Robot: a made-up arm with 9 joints. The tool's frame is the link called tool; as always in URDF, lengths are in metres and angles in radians. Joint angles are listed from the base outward.
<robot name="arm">
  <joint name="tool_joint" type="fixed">
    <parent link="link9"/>
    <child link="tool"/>
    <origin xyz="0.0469 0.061 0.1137"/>
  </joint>
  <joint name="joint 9" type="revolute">
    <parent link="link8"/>
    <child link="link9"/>
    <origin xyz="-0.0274 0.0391 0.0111"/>
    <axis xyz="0 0 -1"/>
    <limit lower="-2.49" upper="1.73"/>
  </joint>
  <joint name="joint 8" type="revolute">
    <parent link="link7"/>
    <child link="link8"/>
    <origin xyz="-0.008 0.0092 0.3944"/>
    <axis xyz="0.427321 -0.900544 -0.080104"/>
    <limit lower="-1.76" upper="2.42"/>
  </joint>
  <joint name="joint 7" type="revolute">
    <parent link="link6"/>
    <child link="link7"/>
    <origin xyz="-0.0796 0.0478 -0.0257"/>
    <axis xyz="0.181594 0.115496 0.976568"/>
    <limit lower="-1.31" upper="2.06"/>
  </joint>
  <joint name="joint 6" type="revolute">
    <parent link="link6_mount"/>
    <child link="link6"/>
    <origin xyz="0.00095 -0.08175 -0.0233"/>
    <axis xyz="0 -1 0"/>
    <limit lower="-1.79" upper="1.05"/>
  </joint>
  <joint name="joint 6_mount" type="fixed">
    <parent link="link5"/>
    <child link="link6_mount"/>
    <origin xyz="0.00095 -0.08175 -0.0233"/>
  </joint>
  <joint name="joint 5" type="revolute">
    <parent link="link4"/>
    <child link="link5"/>
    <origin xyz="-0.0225 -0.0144 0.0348"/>
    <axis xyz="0 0 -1"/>
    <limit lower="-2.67" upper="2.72"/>
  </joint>
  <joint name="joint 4" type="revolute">
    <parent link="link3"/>
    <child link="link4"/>
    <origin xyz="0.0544 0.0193 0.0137"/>
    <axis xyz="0 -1 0"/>
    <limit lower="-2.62" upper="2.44"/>
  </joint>
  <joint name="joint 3" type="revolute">
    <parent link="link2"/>
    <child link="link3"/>
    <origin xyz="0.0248 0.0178 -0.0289"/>
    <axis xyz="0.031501 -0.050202 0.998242"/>
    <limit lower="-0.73" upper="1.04"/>
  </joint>
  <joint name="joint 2" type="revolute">
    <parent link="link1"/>
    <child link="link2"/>
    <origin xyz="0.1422 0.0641 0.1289"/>
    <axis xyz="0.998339 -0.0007 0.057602"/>
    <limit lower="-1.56" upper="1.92"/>
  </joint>
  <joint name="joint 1" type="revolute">
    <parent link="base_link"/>
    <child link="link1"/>
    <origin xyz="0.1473 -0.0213 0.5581"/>
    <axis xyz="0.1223 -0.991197 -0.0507"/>
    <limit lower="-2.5" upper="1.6"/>
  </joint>
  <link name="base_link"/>
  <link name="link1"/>
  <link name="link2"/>
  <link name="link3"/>
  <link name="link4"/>
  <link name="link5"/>
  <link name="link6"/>
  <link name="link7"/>
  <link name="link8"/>
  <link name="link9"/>
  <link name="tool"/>
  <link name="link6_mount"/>
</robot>
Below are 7 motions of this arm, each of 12 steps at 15 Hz.
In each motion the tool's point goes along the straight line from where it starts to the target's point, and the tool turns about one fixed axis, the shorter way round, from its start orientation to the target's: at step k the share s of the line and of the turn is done. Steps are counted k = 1, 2, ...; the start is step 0. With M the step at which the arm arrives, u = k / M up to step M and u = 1 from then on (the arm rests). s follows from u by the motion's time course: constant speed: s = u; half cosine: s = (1 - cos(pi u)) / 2; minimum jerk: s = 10 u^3 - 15 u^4 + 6 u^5.
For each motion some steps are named. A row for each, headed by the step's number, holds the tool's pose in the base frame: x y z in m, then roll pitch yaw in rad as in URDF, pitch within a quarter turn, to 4 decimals.
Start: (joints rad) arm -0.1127 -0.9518 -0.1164 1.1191 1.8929 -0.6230 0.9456 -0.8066 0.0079
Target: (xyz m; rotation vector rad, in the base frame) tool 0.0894 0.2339 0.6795 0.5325 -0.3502 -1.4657
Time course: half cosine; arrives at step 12
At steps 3, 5, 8, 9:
3: 0.0025 0.0744 0.8043 0.0636 -0.2514 -0.2299
5: 0.0253 0.1163 0.7715 0.2372 -0.2285 -0.5799
8: 0.0639 0.1872 0.7160 0.4772 -0.0687 -1.1405
9: 0.0745 0.2065 0.7009 0.5236 -0.0050 -1.2846

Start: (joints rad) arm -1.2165 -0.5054 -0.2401 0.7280 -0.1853 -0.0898 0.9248 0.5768 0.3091
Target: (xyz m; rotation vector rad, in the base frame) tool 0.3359 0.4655 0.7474 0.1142 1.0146 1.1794
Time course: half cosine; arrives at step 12
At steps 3, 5, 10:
3: 0.4883 0.2723 0.8284 0.5000 0.5343 1.0305
5: 0.4483 0.3230 0.8071 0.5624 0.5725 1.1599
10: 0.3479 0.4503 0.7538 0.7469 0.6343 1.5076

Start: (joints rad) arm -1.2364 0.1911 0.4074 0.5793 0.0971 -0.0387 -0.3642 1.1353 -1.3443
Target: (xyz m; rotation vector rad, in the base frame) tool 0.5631 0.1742 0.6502 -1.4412 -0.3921 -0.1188
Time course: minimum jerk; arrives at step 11
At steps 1, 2, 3, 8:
1: 0.3650 0.0000 0.8233 -0.2087 -0.5459 0.9094
2: 0.3727 0.0067 0.8166 -0.2571 -0.5224 0.8877
3: 0.3894 0.0214 0.8020 -0.3630 -0.4741 0.8368
8: 0.5374 0.1516 0.6727 -1.3205 -0.3112 0.2670

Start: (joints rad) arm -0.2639 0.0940 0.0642 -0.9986 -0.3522 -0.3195 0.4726 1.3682 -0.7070
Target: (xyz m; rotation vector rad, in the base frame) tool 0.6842 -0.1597 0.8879 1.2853 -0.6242 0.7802
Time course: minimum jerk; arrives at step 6
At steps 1, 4, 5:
1: 0.8273 -0.0818 0.7840 1.2728 -0.0874 0.3841
4: 0.7153 -0.1428 0.8653 1.2574 -0.7225 0.2917
5: 0.6895 -0.1568 0.8841 1.2653 -0.8693 0.2639

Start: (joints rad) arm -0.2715 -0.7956 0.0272 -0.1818 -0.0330 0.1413 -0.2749 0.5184 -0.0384
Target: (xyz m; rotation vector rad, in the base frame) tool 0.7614 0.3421 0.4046 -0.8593 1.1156 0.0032
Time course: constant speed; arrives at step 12
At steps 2, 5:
2: 0.4307 0.4054 0.8608 -0.7391 -0.0241 0.0761
5: 0.5299 0.3864 0.7239 -0.8080 0.2837 -0.0718

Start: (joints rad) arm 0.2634 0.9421 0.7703 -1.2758 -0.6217 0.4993 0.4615 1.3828 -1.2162
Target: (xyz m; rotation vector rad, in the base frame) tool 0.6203 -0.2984 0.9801 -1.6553 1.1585 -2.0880
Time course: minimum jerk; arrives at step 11
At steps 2, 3, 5, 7, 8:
2: 0.6151 -0.2646 0.9151 -2.2717 -0.8031 -1.6036
3: 0.6156 -0.2675 0.9208 -2.2058 -0.8122 -1.6425
5: 0.6171 -0.2777 0.9403 -1.9746 -0.8295 -1.7822
7: 0.6189 -0.2893 0.9626 -1.7069 -0.8216 -1.9453
8: 0.6196 -0.2938 0.9713 -1.6049 -0.8107 -2.0064

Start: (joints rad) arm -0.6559 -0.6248 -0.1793 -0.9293 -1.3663 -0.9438 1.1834 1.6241 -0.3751
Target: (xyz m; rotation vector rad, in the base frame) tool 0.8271 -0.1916 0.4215 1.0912 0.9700 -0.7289
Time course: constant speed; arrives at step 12
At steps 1, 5, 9, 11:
1: 0.6941 0.0719 0.1405 2.7480 1.0588 1.3510
5: 0.7425 -0.0239 0.2427 2.2925 1.1947 0.9470
9: 0.7908 -0.1197 0.3449 1.6253 1.2165 0.3305
11: 0.8150 -0.1676 0.3960 1.3236 1.1748 0.0542

